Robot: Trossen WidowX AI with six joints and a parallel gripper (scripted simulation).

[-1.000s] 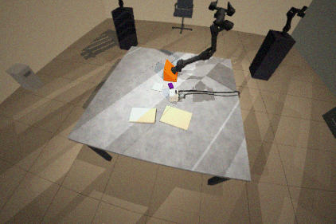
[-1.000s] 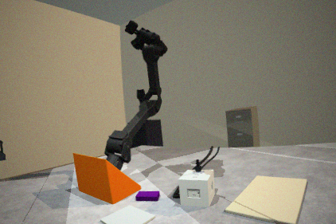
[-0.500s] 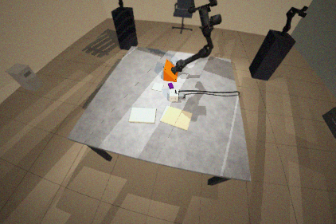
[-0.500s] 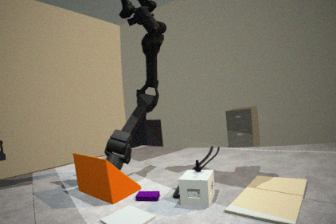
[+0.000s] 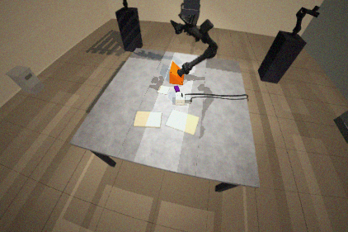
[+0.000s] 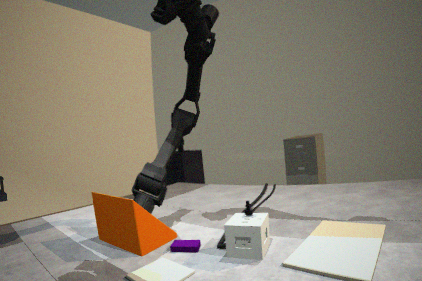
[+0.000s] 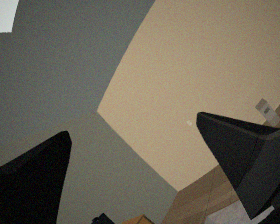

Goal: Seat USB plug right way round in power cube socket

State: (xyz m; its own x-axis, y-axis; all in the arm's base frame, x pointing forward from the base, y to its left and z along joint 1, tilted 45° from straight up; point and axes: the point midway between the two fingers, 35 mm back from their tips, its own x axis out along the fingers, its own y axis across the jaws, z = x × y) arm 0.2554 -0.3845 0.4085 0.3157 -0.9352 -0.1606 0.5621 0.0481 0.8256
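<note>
Now: the usb plug 70 mm ahead of my gripper tip, 90 mm to the left of it and 560 mm below it. Also, from my gripper tip: purple block: 60 mm behind, 20 mm to the left, 640 mm below; socket: 70 mm ahead, 90 mm to the left, 580 mm below; pale card: 20 mm behind, 90 mm to the right, 650 mm below.
</note>
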